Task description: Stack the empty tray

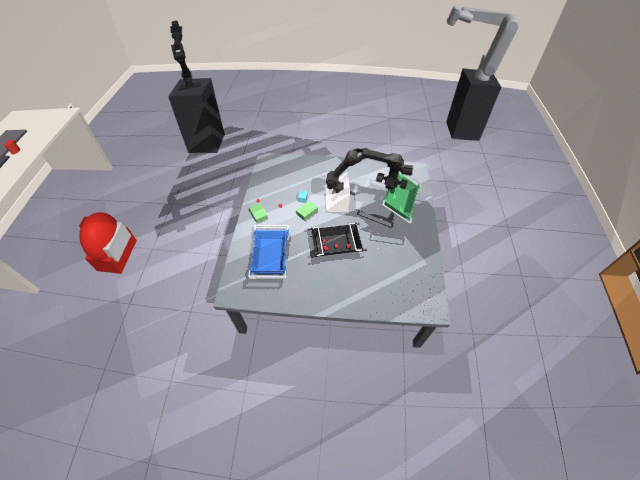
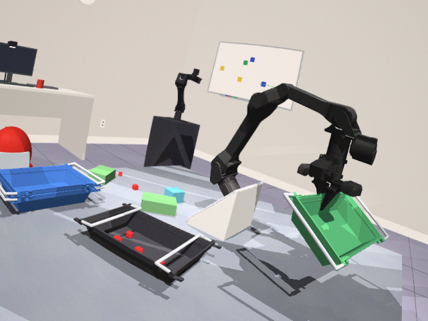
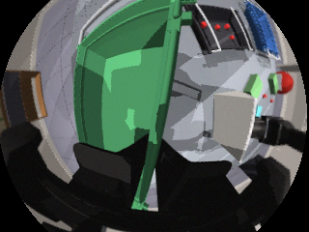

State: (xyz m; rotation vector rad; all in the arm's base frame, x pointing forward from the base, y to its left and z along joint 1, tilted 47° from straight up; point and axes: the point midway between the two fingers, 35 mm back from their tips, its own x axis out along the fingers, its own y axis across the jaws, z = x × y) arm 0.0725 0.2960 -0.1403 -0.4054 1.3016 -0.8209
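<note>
Right now the green tray is 80 mm to the left of my gripper tip, 30 mm ahead of it and 10 mm below it. Also, from my gripper tip: cyan block: 550 mm to the right, 170 mm below, 70 mm behind.
</note>
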